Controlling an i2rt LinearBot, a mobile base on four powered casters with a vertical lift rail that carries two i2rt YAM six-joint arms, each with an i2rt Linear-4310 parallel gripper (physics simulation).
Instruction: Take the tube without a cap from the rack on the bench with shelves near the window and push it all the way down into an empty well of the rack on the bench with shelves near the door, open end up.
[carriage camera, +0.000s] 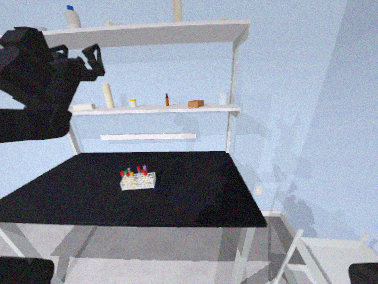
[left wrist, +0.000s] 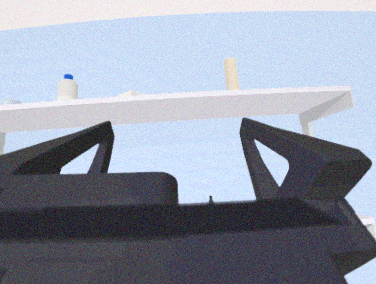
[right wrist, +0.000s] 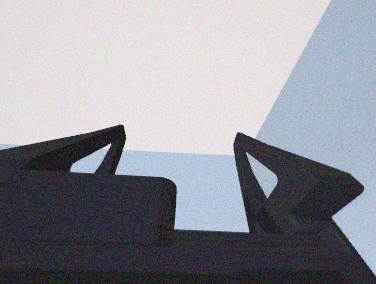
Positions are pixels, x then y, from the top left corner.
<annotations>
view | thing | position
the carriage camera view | my left gripper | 82, 46
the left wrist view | my left gripper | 177, 126
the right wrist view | my right gripper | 180, 135
</annotations>
